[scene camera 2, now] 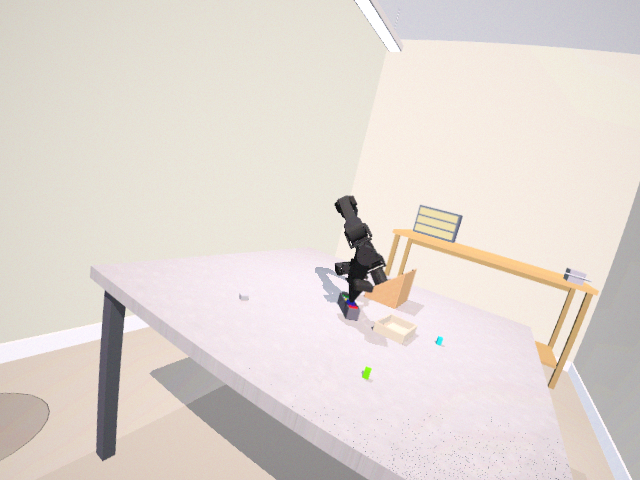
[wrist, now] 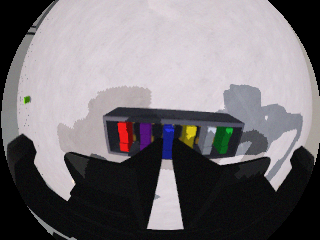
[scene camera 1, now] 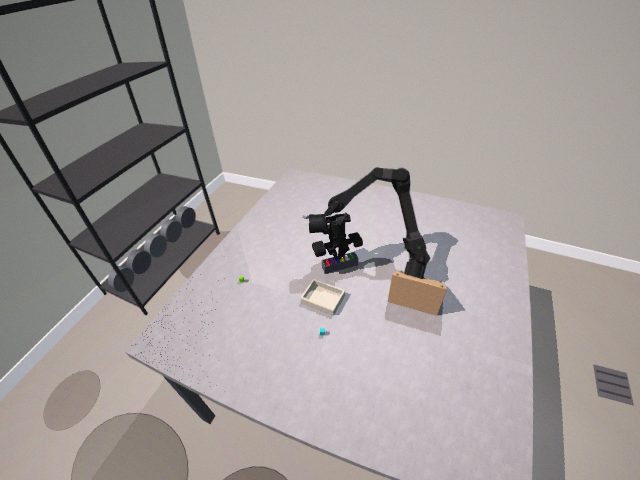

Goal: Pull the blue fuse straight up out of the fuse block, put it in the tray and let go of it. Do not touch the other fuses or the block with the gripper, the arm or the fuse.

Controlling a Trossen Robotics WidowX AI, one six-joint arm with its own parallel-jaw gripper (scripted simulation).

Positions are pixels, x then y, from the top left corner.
Labels:
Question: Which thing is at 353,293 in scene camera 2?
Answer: My gripper.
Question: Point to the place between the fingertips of my gripper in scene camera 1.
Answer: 337,259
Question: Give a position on a cream tray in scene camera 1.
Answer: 319,295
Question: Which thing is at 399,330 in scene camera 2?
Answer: A cream tray.

